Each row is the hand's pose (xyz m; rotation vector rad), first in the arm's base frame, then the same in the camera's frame.
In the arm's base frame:
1: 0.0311 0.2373 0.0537 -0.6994 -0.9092 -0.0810
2: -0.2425 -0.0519 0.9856 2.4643 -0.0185 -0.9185
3: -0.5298 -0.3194 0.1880 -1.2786 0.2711 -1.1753
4: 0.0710 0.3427 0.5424 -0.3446 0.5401 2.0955
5: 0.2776 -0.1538 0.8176 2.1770 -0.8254 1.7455
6: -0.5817 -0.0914 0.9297 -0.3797 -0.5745 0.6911
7: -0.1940 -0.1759 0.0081 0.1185 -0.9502 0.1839
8: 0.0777 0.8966 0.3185 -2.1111 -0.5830 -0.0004
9: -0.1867 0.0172 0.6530 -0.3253 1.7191 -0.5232
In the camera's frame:
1: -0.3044 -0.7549 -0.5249 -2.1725 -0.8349 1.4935
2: -0.7690 0.1456 -0.5125 0.5102 -0.1522 -0.2999
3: -0.6935 -0.4764 0.1182 2.6704 1.4321 0.6363
4: -0.4566 -0.3698 -0.8078 1.4038 -2.4099 -1.0998
5: -0.2165 0.1323 -0.5729 0.8839 1.2105 1.2767
6: -1.0454 0.0583 -0.3235 -2.0501 0.3357 1.6373
7: -0.3739 -0.6431 -0.0708 -1.4406 -0.2885 1.4822
8: -0.5374 -0.8178 -1.1947 1.8980 0.7227 -0.8038
9: -0.6311 -0.1672 -0.4715 -2.0674 0.5281 -1.6392

